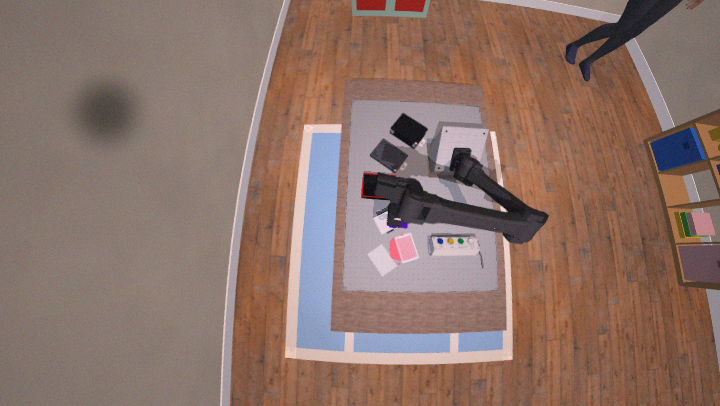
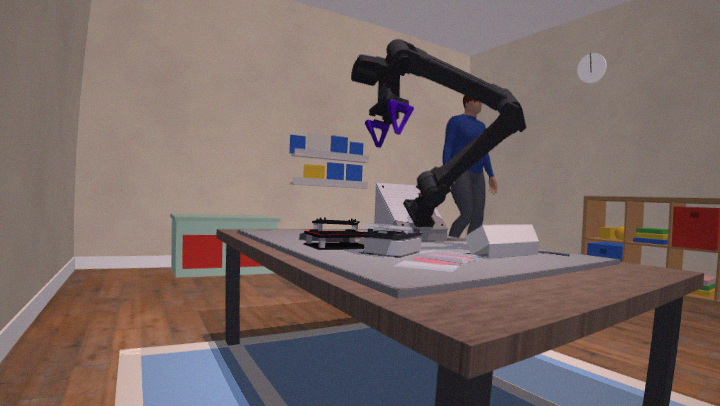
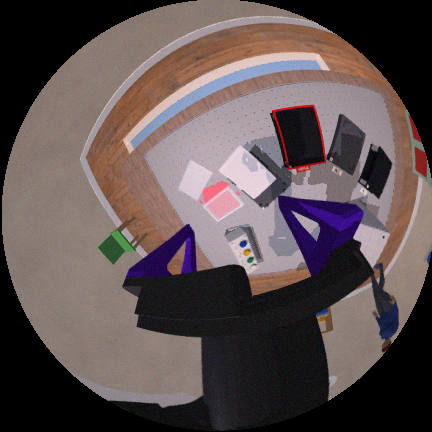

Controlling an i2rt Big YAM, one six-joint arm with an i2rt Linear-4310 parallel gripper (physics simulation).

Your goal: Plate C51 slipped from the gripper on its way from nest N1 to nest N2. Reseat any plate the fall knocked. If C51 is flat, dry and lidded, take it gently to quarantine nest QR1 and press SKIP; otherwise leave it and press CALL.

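Frame: origin at the arm's base, x ahead, y left, z up, level; centimetres.
Where they show: gripper, fingertip midpoint: (image 1: 392,214) (image 2: 387,140) (image 3: 233,214); arm's base, origin of the base link: (image 1: 459,159) (image 2: 417,214).
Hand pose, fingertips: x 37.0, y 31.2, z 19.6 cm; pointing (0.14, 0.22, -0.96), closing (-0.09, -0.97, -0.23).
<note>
Things, the pixels of their top centre, and the offset from my fingertips. "spot": a spot on its surface instead.
- pink plate with a white rim, middle of its top: (image 2: 447,253) (image 3: 221,205) (image 1: 407,247) dx -10.7, dy +11.8, dz -27.2 cm
- pink-red patch, surface spot: (image 3: 215,191) (image 1: 395,248) spot: dx -5.4, dy +12.2, dz -28.5 cm
- thin pale square, surface spot: (image 3: 195,180) (image 1: 382,258) spot: dx +0.9, dy +17.0, dz -28.4 cm
- white plate, middle of its top: (image 2: 388,222) (image 3: 247,174) (image 1: 389,219) dx -1.6, dy -0.7, dz -20.5 cm
- grey block, surface spot: (image 2: 392,247) spot: dx -0.3, dy +3.4, dz -26.3 cm
- red-rimmed black nest, middle of its top: (image 2: 338,230) (image 3: 303,136) (image 1: 378,185) dx +3.1, dy -18.1, dz -24.0 cm
- dark grey nest, middle of its top: (image 2: 327,231) (image 3: 350,145) (image 1: 389,154) dx -2.5, dy -35.7, dz -26.0 cm
- white button box, middle of its top: (image 2: 504,224) (image 3: 242,260) (image 1: 457,246) dx -32.9, dy +11.1, dz -20.2 cm
A pink plate with a white rim (image 1: 405,248) (image 3: 223,203) lies on the mat. A pink-red patch (image 1: 394,249) (image 3: 215,191) and small drops spread beside it. A thin pale square (image 1: 382,259) (image 3: 195,180), like a lid, lies apart from it. A white plate (image 3: 248,174) sits off to one side over a grey block (image 2: 392,247). A red-rimmed black nest (image 1: 370,185) (image 3: 300,137), a dark grey nest (image 1: 388,155) (image 3: 347,145) and a black nest (image 1: 408,130) (image 3: 376,170) stand beyond. Labels are unreadable. My gripper (image 2: 388,139) (image 3: 233,214) is open, empty, high above the mat.
A white button box (image 1: 454,252) (image 2: 509,239) (image 3: 242,247) with blue, yellow, green and white buttons stands near the pink plate; a short cable lies beside it. A white slanted panel (image 1: 466,138) (image 2: 395,204) stands by the arm's base. A person (image 2: 466,146) stands beyond the table.
</note>
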